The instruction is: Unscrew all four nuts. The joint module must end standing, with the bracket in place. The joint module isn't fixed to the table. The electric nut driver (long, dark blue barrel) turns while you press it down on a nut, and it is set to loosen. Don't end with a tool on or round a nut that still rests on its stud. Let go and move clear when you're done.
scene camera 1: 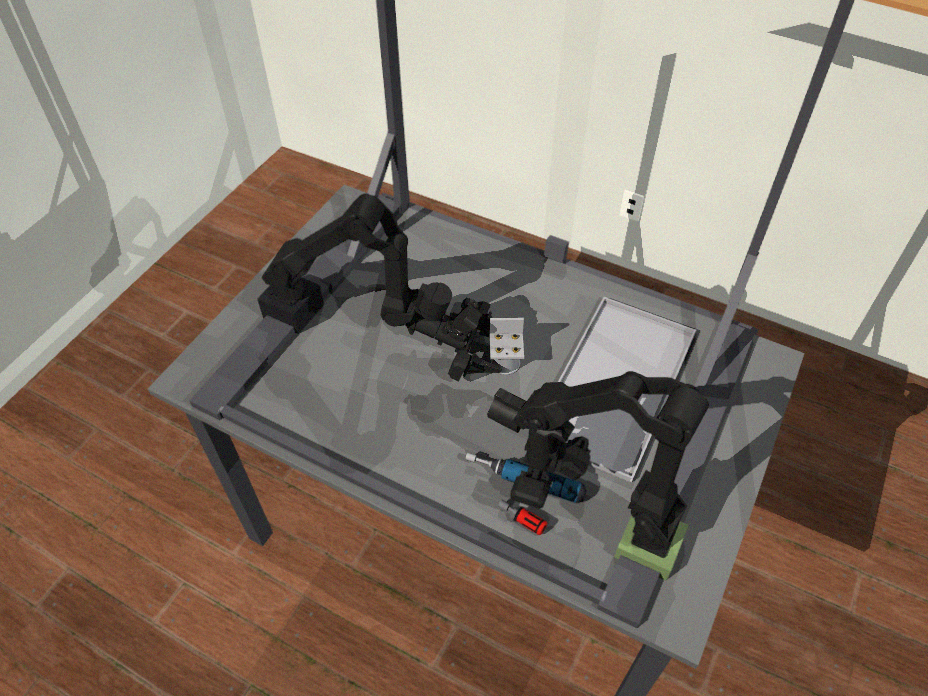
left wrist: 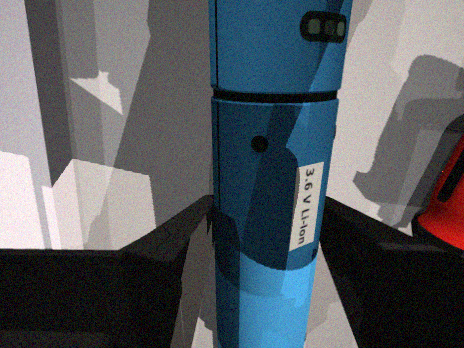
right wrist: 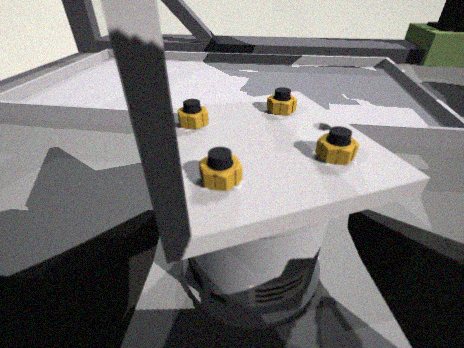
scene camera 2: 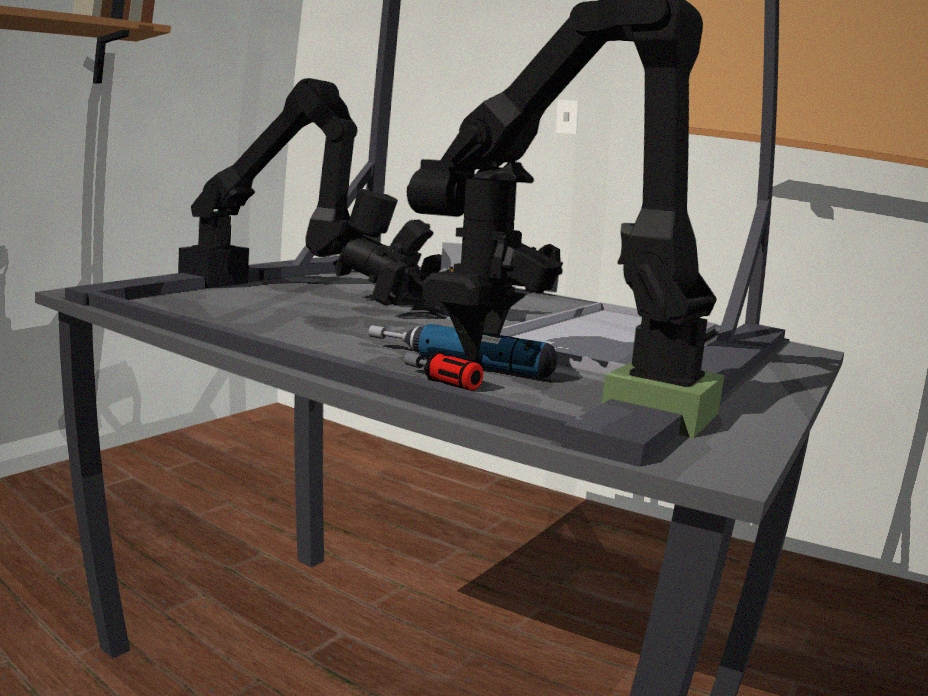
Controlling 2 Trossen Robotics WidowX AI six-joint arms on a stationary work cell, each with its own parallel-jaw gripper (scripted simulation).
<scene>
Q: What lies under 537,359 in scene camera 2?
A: A blue electric nut driver.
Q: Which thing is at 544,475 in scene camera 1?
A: My left gripper.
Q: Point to a white L-shaped bracket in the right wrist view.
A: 285,185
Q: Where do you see a shallow white tray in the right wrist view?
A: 374,95
</scene>
